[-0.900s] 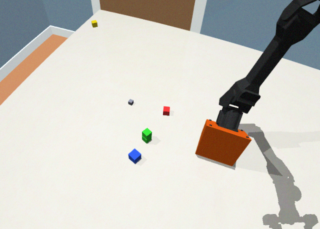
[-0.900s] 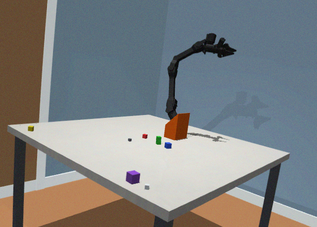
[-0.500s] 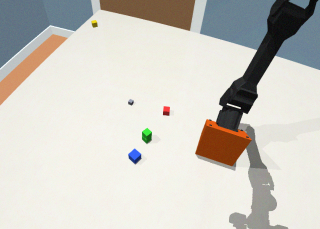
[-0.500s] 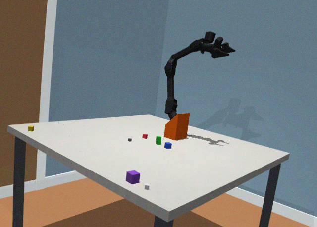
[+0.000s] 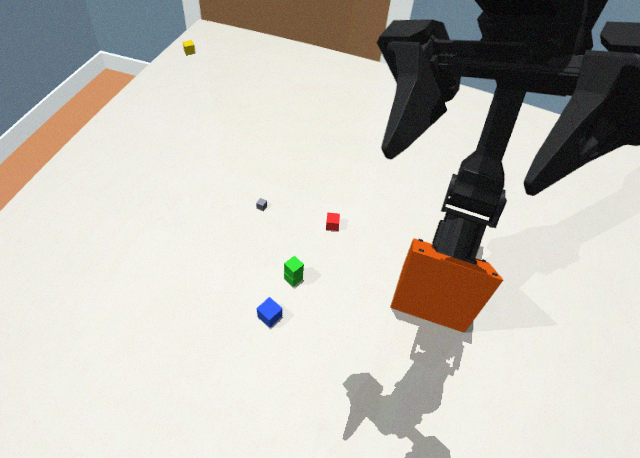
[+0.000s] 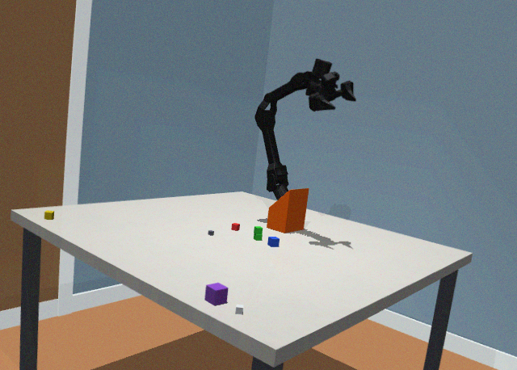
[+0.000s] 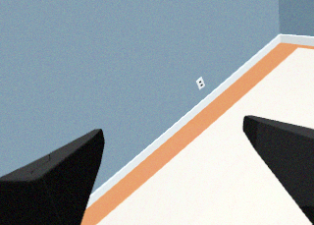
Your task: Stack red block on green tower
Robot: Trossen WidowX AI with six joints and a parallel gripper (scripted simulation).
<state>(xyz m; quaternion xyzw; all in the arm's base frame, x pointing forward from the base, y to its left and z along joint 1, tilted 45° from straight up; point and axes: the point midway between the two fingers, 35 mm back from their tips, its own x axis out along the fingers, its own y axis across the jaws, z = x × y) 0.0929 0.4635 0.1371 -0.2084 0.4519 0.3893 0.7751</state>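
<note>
Now: gripper tip 130 mm short of the red block, 340 mm to the left of it and 520 mm above it. Round my gripper tip: small grey block: 270 mm ahead, 330 mm to the right, 520 mm below; blue block: 170 mm ahead, 120 mm to the right, 520 mm below; purple block: 710 mm ahead, 110 mm to the left, 510 mm below.
</note>
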